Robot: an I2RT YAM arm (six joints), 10 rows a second.
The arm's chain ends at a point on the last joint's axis. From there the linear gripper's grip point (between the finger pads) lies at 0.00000 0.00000 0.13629 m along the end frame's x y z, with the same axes.
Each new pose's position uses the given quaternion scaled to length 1; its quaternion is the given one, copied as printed.
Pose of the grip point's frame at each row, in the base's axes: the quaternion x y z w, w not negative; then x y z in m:
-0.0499, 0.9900, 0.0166, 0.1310, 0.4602, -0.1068, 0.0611
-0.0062, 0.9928, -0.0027, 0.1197, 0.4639, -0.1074, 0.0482
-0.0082, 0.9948, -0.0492, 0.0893, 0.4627, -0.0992, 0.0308
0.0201, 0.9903, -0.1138, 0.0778, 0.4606, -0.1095, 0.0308
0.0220, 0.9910, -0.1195, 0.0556, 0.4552, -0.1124, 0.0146
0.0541, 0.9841, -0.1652, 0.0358, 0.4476, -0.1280, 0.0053
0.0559, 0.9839, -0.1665, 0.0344, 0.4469, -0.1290, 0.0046
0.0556, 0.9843, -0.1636, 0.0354, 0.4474, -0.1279, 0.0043
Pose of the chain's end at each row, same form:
-0.0499, 0.9900, 0.0166, 0.1310, 0.4251, -0.1131, 0.1926
-0.0062, 0.9928, -0.0027, 0.1197, 0.4315, -0.1069, 0.1806
-0.0082, 0.9948, -0.0492, 0.0893, 0.4384, -0.0861, 0.1643
0.0201, 0.9903, -0.1138, 0.0778, 0.4402, -0.0784, 0.1619
0.0220, 0.9910, -0.1195, 0.0556, 0.4409, -0.0798, 0.1462
0.0541, 0.9841, -0.1652, 0.0358, 0.4404, -0.0832, 0.1338
0.0559, 0.9839, -0.1665, 0.0344, 0.4402, -0.0838, 0.1330
0.0556, 0.9843, -0.1636, 0.0354, 0.4404, -0.0835, 0.1330

